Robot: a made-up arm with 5 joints.
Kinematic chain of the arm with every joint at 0, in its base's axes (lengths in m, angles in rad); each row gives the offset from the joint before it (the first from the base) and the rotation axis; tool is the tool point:
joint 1: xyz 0 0 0.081 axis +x
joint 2: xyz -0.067 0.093 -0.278 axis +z
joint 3: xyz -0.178 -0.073 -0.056 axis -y
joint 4: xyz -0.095 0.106 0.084 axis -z
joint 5: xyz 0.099 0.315 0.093 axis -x
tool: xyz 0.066 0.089 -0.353
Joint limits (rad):
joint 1: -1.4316..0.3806
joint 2: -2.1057..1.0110
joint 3: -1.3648..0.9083
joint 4: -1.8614..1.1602
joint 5: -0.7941..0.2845
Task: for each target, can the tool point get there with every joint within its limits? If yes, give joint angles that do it. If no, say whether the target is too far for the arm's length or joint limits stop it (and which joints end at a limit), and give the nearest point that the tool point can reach.
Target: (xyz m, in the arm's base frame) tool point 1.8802 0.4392 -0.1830
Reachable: no: too far | nearest point 0.7507 0.4103 -0.1656 | short by 1.130 m
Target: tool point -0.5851 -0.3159 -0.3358
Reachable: yes | joints -1.2278 0.5898 -1.0417 -0.1320 0.0183
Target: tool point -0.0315 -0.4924 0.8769
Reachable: no: joint limits stop it (at a limit: joint 1, joint 2, joint 5) | nearest point 0.0275 -0.3990 0.3632 | short by 0.525 m
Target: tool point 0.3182 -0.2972 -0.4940
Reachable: yes | joints -1.0765 -1.3095 -0.4924 0.0898 -0.0628
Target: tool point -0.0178 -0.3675 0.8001
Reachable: no: joint limits stop it (at a limit: joint 1, joint 2, joint 5) | nearest point 0.0294 -0.3385 0.3710 | short by 0.433 m
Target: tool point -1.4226 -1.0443 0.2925
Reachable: no: too far | nearest point -0.8614 -0.7040 0.1532 | short by 0.671 m
